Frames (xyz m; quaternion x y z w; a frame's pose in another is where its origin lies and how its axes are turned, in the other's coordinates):
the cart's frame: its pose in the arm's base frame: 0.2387 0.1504 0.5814 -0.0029 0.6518 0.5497 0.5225
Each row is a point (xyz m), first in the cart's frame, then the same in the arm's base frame.
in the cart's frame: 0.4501 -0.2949 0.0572
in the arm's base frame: 0.2436 0.3317 0.0716
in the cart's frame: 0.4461 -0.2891 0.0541
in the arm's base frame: 0.2400 0.3295 0.0780
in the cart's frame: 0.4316 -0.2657 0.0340
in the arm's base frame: 0.2194 0.3160 0.1016
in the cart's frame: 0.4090 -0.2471 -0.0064
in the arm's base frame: 0.1916 0.2814 0.1242
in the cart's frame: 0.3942 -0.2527 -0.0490
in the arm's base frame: 0.1726 0.2401 0.1240
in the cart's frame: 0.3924 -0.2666 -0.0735
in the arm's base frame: 0.1649 0.2159 0.1116
